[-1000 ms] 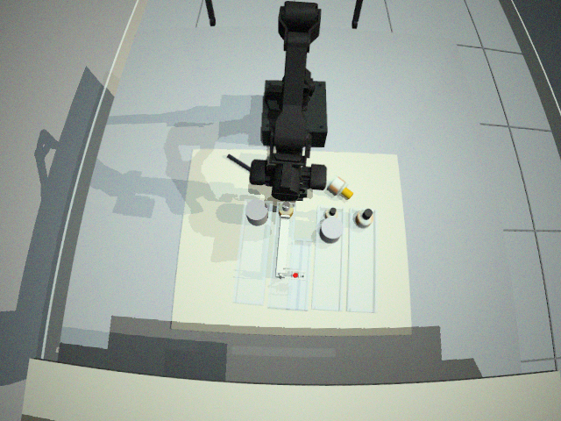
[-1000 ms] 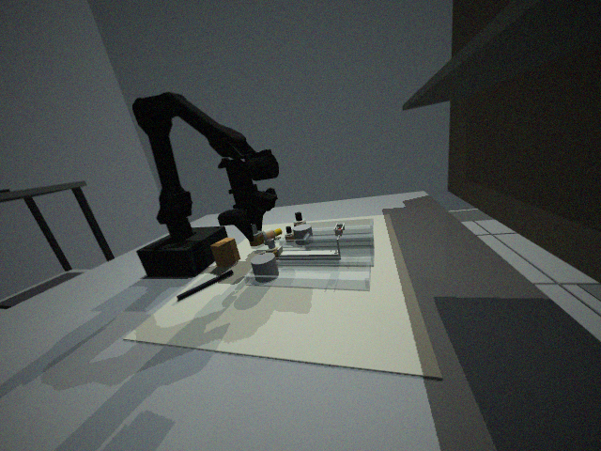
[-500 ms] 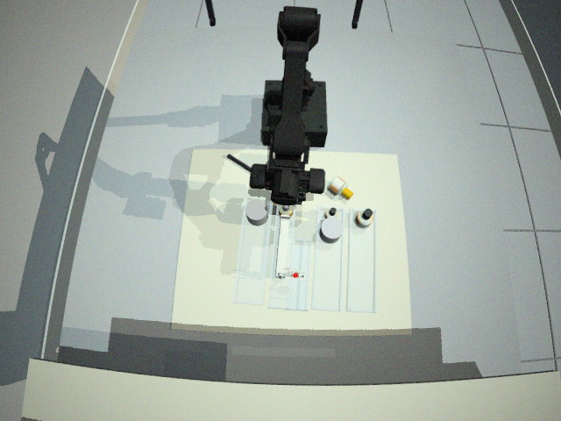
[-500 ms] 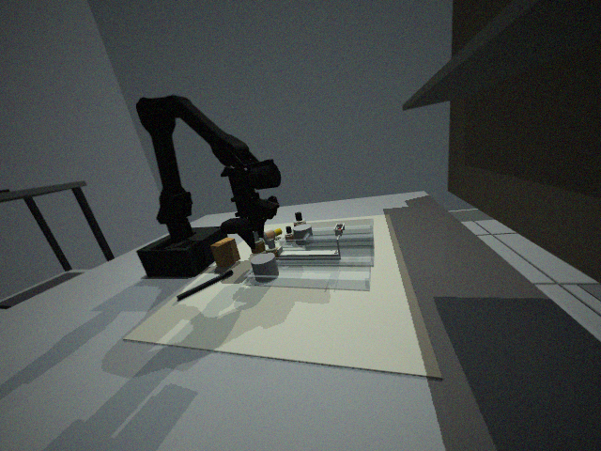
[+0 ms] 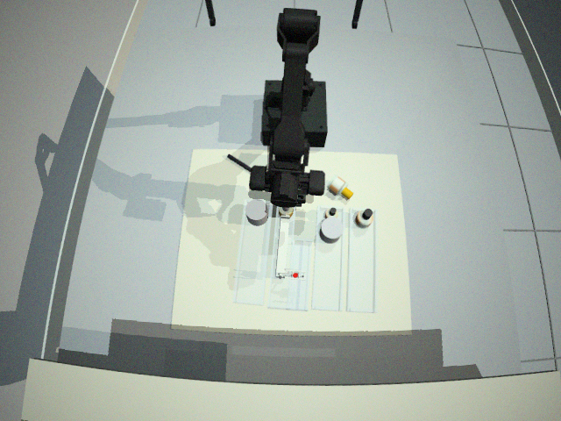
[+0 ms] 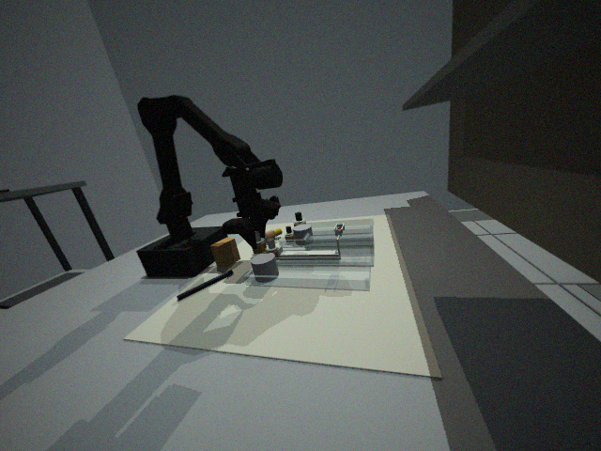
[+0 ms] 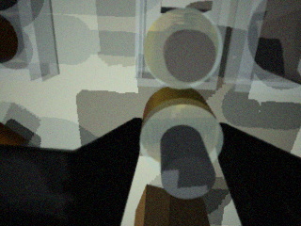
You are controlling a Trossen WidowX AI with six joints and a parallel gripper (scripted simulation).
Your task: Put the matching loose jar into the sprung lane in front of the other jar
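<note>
Now: gripper tip 12 cm past the cardboard box and 2 cm above it. Also, from my gripper tip: black rod (12 cm to the right, 10 cm behind, 5 cm below); red dot (23 cm ahead, 3 cm to the left, 2 cm above); sprung lane (19 cm ahead, 3 cm below, 2 cm to the left).
</note>
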